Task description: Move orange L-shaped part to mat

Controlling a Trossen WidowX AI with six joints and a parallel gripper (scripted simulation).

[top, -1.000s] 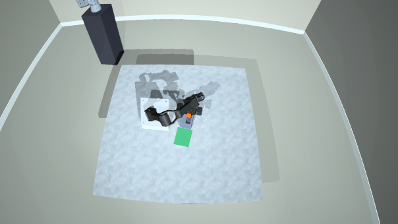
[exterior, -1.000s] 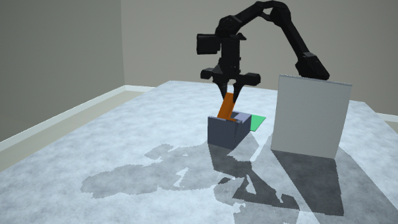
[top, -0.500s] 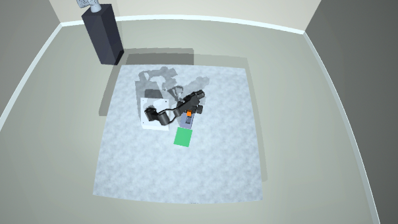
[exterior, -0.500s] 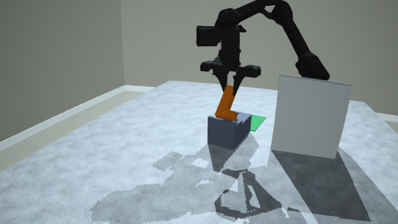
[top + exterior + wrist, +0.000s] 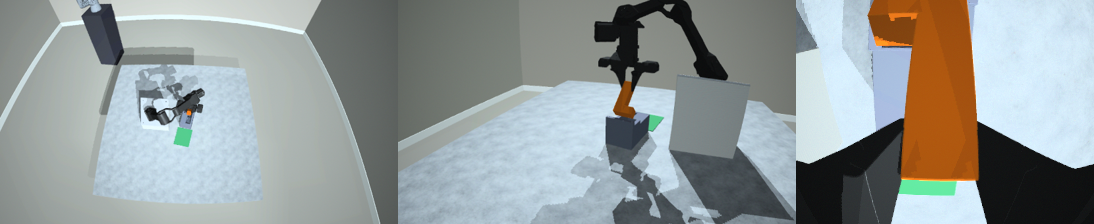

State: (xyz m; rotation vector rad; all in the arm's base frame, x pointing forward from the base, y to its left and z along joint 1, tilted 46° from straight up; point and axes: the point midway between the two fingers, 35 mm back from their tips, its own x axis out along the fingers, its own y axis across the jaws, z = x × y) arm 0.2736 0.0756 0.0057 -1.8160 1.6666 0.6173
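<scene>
My gripper tip is now 2 cm past the green mat, 14 cm to the left of it and 17 cm above it. Round my gripper tip: orange L-shaped part 1 cm behind, 4 cm to the left, 3 cm below.
</scene>
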